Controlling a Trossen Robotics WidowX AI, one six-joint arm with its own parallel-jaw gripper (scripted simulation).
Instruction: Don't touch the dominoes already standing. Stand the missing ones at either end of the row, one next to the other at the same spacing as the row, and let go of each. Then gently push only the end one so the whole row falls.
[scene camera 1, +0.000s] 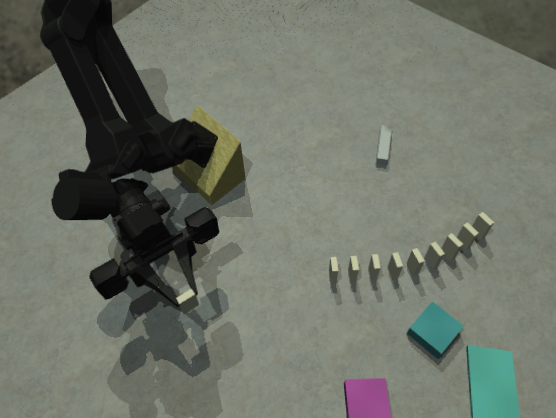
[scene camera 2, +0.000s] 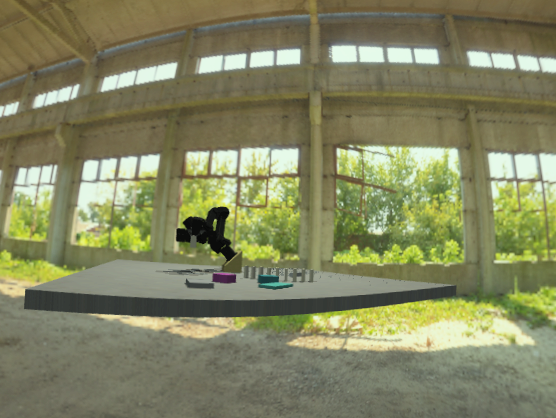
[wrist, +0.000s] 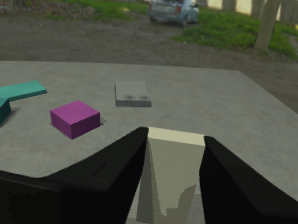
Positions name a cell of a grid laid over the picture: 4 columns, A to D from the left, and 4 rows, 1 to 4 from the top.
Note:
In view: my gripper (scene camera 1: B3), a magenta block (wrist: B3) and a teal block (scene camera 1: D4).
My gripper also shows in the wrist view (wrist: C3).

